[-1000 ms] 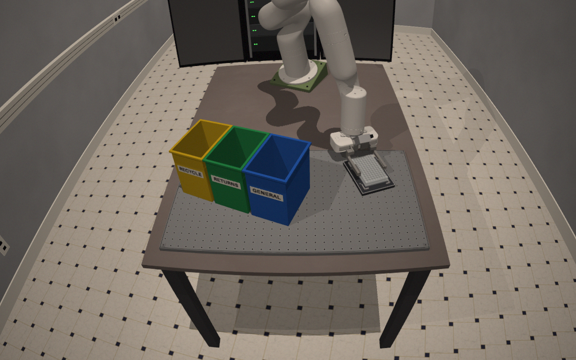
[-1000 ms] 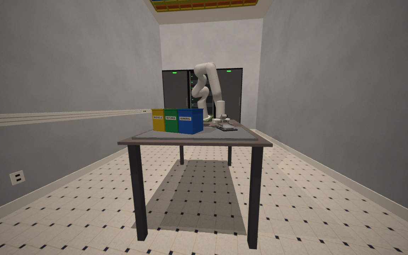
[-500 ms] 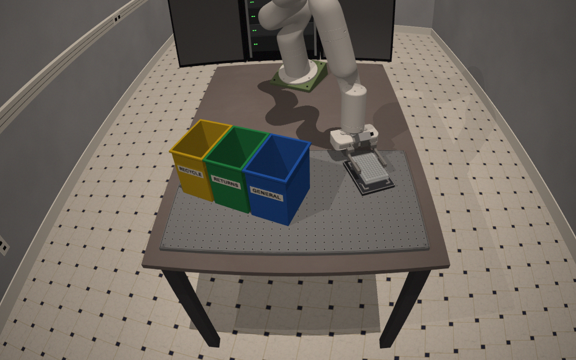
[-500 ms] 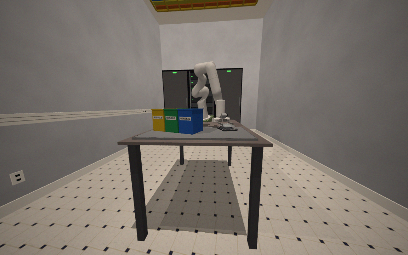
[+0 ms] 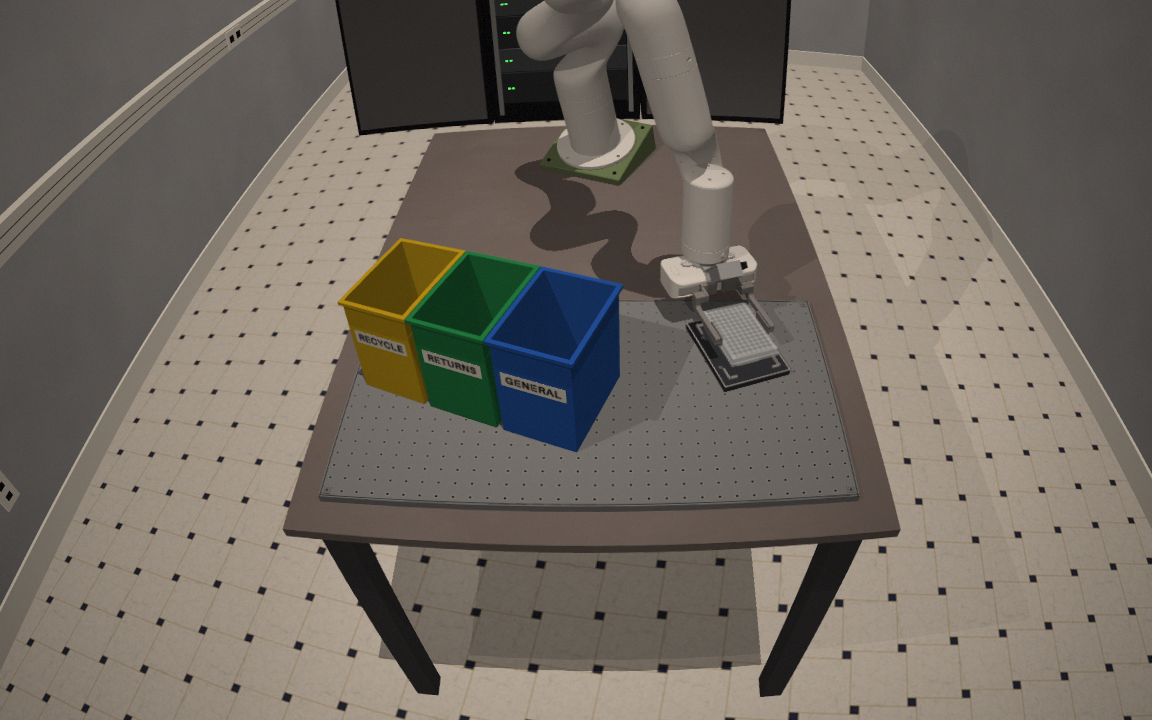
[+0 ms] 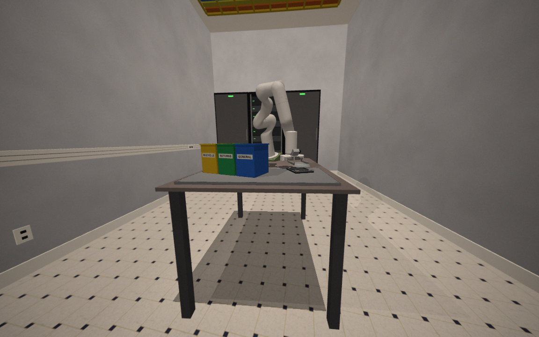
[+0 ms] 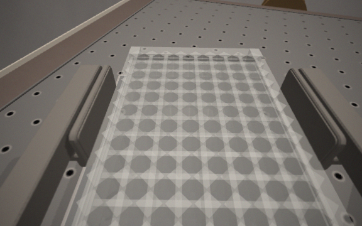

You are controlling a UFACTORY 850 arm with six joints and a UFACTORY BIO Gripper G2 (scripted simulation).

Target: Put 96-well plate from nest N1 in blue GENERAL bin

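The black plate nest N1 is 40 mm below my hand. The rest, counted from my hand: clear 96-well plate (10 mm below); then blue bin labelled GENERAL (270 mm to the right, 140 mm ahead, 40 mm above); then green returns bin (400 mm to the right, 110 mm ahead, 40 mm above).
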